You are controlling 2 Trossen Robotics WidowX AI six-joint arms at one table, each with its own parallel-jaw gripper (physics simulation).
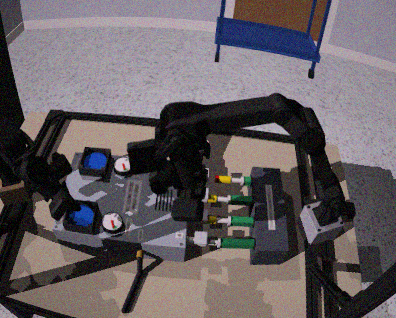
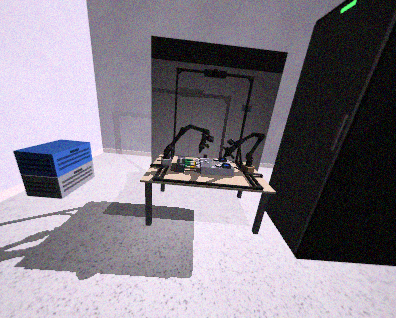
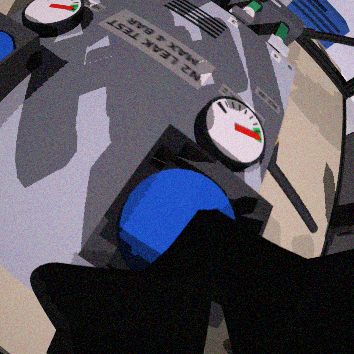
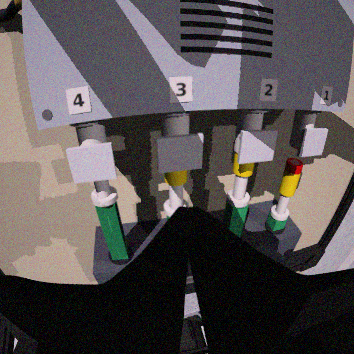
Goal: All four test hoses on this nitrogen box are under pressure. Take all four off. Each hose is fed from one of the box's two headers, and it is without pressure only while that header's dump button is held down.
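Where they show: left gripper, fingertip midpoint: [image 1: 80, 209] [image 2: 223, 157] [image 3: 206, 218]; right gripper, fingertip midpoint: [image 1: 197, 198] [image 2: 199, 153] [image 4: 186, 216]; left arm's base, link origin: [image 1: 10, 177] [image 2: 248, 165]; right arm's base, link origin: [image 1: 325, 215] [image 2: 166, 157] [image 4: 184, 323].
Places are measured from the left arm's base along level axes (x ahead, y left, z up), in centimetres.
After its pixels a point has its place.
The grey nitrogen box [image 1: 143, 202] @(y -19.0, x 39.1, z -0.4 cm) [image 2: 217, 168] @(y -3.0, x 39.9, z -1.1 cm) [image 3: 53, 147] @(y -11.9, x 24.9, z -0.4 cm) [image 4: 105, 53] @(y -28.0, x 42.8, z -0.4 cm) has two blue dump buttons and two gauges. My left gripper [image 1: 72, 208] @(y -20.2, x 22.0, z 3.9 cm) [image 3: 206, 218] @(y -20.2, x 22.0, z 3.9 cm) [image 2: 226, 154] @(y -20.2, x 22.0, z 3.9 cm) is shut and empty, its tips over the edge of the near button [image 1: 81, 217] @(y -20.7, x 21.7, z 1.2 cm) [image 3: 168, 207] @(y -19.3, x 22.7, z 1.2 cm). I cannot tell whether they touch. The far button [image 1: 95, 161] @(y -2.8, x 29.1, z 1.2 cm) is free. My right gripper [image 4: 186, 216] @(y -27.4, x 49.9, z 8.0 cm) [image 2: 203, 147] @(y -27.4, x 49.9, z 8.0 cm) is shut and empty, just in front of hose 3 [image 4: 174, 178] @(y -28.1, x 54.8, z -1.9 cm) [image 1: 241, 221] @(y -31.2, x 61.5, z -1.9 cm). Hose 1 [image 4: 289, 184] @(y -16.6, x 62.8, z -2.0 cm) [image 1: 225, 179] @(y -16.7, x 63.1, z -2.1 cm), red-tipped, is off its port. Hose 2 [image 4: 239, 197] @(y -22.9, x 61.0, z -2.2 cm) [image 1: 241, 199] @(y -24.6, x 64.4, z -1.9 cm) and hose 4 [image 4: 112, 228] @(y -36.1, x 57.1, z -1.9 cm) [image 1: 238, 243] @(y -37.2, x 58.0, z -1.9 cm) sit at their ports.
A dark holder block [image 1: 270, 217] @(y -33.7, x 68.6, z -0.3 cm) carries the hose ends. A black supply hose [image 1: 133, 284] @(y -38.6, x 29.9, z -7.0 cm) leaves the box's front. A black frame [image 1: 102, 117] @(y 24.9, x 35.0, z -6.5 cm) rims the table. A blue cart [image 1: 266, 35], a blue crate [image 2: 64, 164] and a black cabinet [image 2: 323, 142] stand around.
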